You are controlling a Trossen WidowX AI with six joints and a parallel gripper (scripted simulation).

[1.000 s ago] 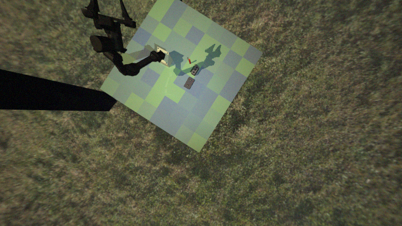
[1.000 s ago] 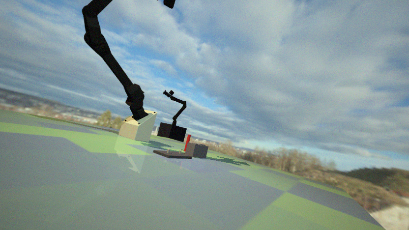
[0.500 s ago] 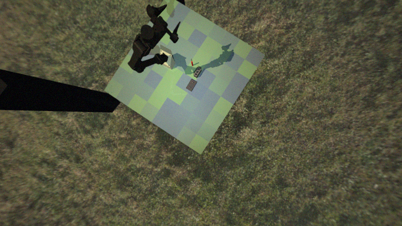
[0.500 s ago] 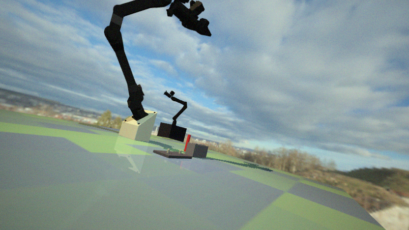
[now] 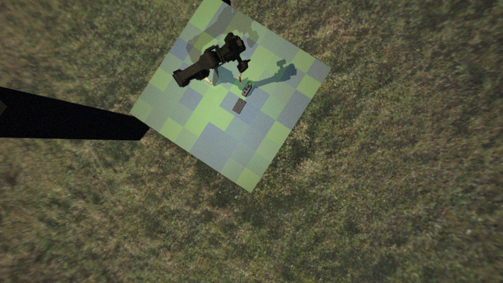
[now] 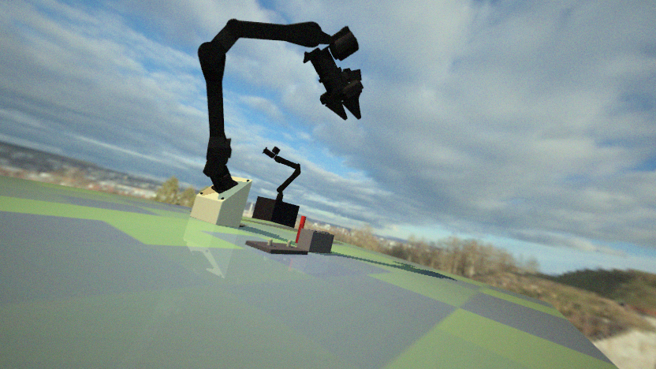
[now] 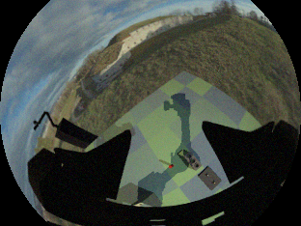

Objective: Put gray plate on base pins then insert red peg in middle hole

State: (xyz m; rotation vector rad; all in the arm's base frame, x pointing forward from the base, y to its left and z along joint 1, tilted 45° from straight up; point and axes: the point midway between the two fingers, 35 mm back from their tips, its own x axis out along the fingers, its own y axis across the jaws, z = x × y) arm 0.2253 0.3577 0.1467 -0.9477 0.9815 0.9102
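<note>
The gray plate lies 3 cm ahead of my gripper tip, 7 cm to the right of it and 36 cm below it. Round my gripper tip: dark base 6 cm ahead, 21 cm to the right, 39 cm below; then red peg 7 cm behind, 3 cm to the right, 36 cm below.
</note>
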